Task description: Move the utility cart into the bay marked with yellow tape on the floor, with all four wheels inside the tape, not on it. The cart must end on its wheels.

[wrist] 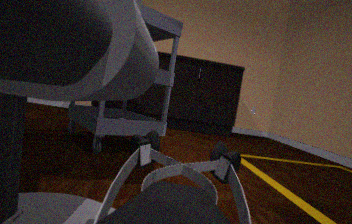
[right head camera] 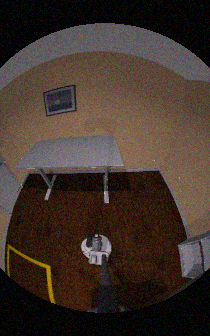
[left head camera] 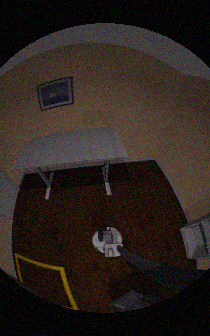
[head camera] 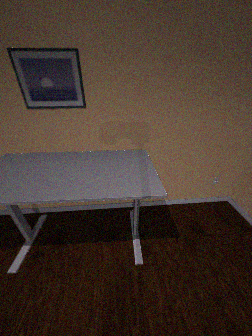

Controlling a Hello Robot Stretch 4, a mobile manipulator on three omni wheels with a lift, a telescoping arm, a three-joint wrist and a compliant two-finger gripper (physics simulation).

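Places are measured from the robot's base along level axes (x ahead, y left, z up), in centimetres.
Pixels of known places: gripper, fingertip midpoint: [wrist: 185,148] [right head camera: 85,256] [left head camera: 99,250].
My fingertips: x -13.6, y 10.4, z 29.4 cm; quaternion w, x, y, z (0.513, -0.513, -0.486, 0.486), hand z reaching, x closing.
Behind a point stands the place of what it marks.
The grey utility cart [wrist: 134,127] @(x -113.5, y -14.5, z 15.1 cm) stands upright on its wheels at the left of the wrist view, partly hidden by a large pale part of the robot. My gripper [wrist: 185,148] @(x -13.6, y 10.4, z 29.4 cm) is open and empty; its dark fingertips are apart, and the cart's lower shelf and a caster show beyond and left of them. The yellow tape bay [left head camera: 41,262] @(x -65.0, y 111.9, z -3.1 cm) [right head camera: 27,255] @(x -65.1, y 119.7, z -3.3 cm) [wrist: 285,190] @(x -97.3, y 70.6, z -2.7 cm) is on the floor, at the lower left in both side head views and at the right in the wrist view. A grey shape at the bottom of the left head view is too dark to identify.
A grey table [head camera: 80,175] @(x 98.8, y 40.7, z 92.3 cm) [left head camera: 75,147] @(x 95.0, y 34.9, z 92.3 cm) [right head camera: 75,152] @(x 97.0, y 32.6, z 92.3 cm) stands by the wall, below a framed picture [head camera: 50,77] @(x 147.8, y 71.9, z 160.7 cm). A dark cabinet [wrist: 205,95] @(x -261.5, y 39.4, z 45.4 cm) stands behind the cart. A pale box-like unit [left head camera: 196,241] @(x -68.2, y -179.4, z 10.7 cm) [right head camera: 192,257] @(x -61.6, y -176.4, z 8.1 cm) is at the right edge of both side head views.
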